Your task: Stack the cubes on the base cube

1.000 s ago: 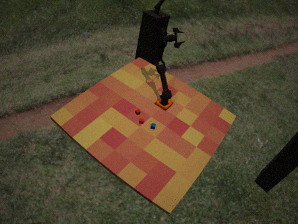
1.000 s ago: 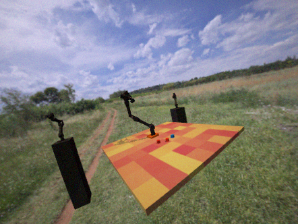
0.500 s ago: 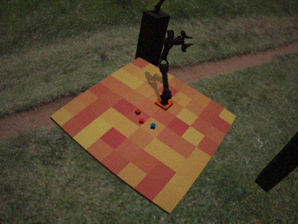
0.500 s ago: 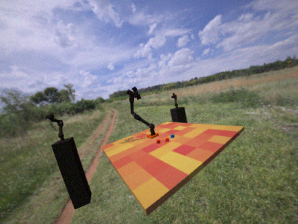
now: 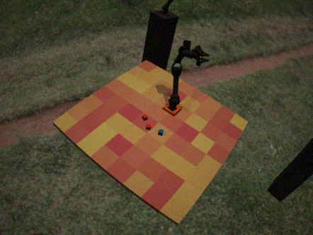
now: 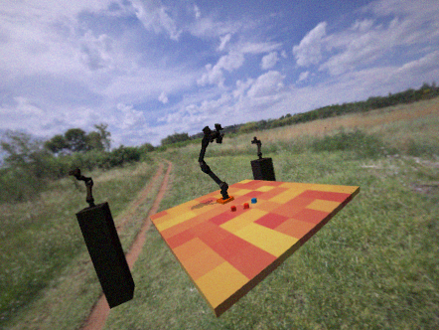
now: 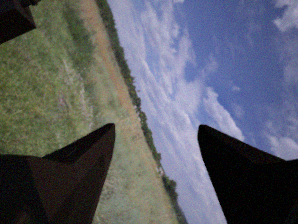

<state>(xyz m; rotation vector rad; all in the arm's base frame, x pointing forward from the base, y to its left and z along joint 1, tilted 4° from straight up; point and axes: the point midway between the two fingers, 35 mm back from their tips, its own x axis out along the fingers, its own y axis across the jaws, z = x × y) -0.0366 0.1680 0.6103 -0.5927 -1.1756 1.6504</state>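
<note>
Now: the blue cube 640 mm below my gripper tip, 330 mm ahead of it and 10 mm to the right of it.
</note>
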